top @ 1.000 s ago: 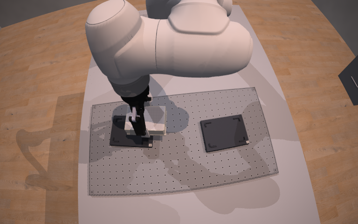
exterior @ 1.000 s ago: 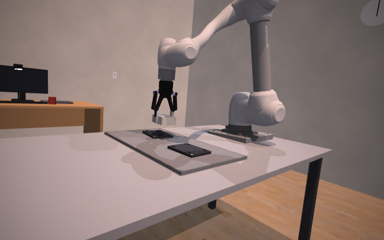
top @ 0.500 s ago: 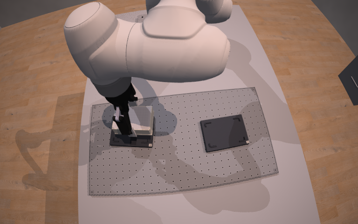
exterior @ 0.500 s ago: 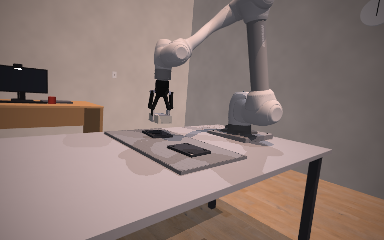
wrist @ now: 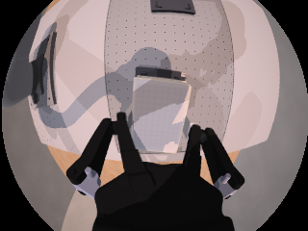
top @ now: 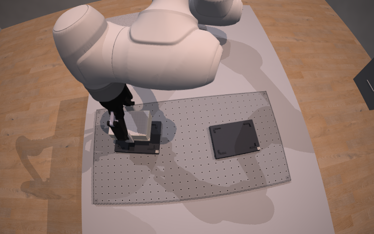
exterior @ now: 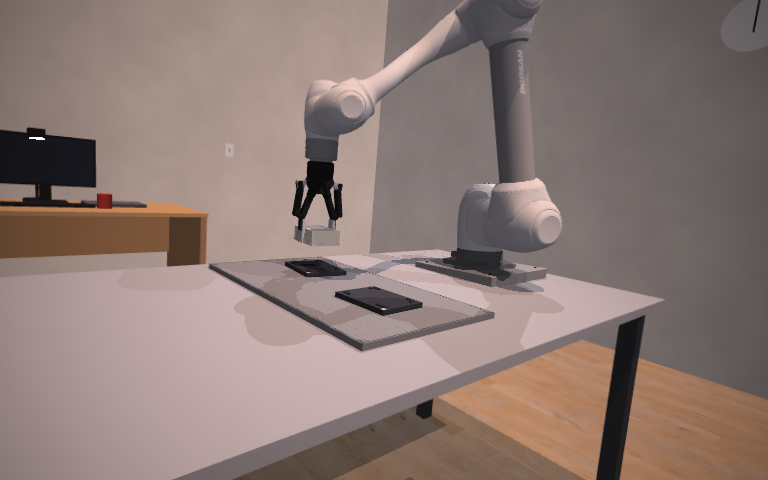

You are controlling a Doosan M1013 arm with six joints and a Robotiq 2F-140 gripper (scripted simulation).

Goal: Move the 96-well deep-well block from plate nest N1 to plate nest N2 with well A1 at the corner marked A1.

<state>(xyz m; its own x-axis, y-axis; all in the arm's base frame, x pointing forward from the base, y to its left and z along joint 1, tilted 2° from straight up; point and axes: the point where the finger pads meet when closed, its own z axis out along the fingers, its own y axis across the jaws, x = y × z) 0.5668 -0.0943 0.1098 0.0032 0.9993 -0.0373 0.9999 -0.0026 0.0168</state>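
My gripper is now 100 mm above the plate nest N2. From my hand the other things lie so: 96-well deep-well block: 10 mm below; plate nest N1: 340 mm to the left, 100 mm below.
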